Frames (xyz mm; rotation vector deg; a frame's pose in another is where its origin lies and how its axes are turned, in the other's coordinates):
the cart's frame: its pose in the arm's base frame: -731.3 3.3 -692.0 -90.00 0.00 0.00
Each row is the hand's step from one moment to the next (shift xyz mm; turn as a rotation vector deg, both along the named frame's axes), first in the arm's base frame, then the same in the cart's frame.
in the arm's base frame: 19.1 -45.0 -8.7 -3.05 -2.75 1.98
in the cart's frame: 19.1 8.7 -45.0 -3.05 -1.98 -2.75
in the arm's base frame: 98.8 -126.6 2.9 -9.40 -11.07 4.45
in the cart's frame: 98.8 -2.9 -126.6 -9.40 -4.45 -11.07
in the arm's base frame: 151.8 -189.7 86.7 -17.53 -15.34 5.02
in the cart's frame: 151.8 -86.7 -189.7 -17.53 -5.02 -15.34
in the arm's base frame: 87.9 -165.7 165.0 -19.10 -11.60 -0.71
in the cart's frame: 87.9 -165.0 -165.7 -19.10 0.71 -11.60
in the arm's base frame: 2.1 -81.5 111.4 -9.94 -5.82 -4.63
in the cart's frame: 2.1 -111.4 -81.5 -9.94 4.63 -5.82
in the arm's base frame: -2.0 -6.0 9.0 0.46 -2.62 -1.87
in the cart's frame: -2.0 -9.0 -6.0 0.46 1.87 -2.62
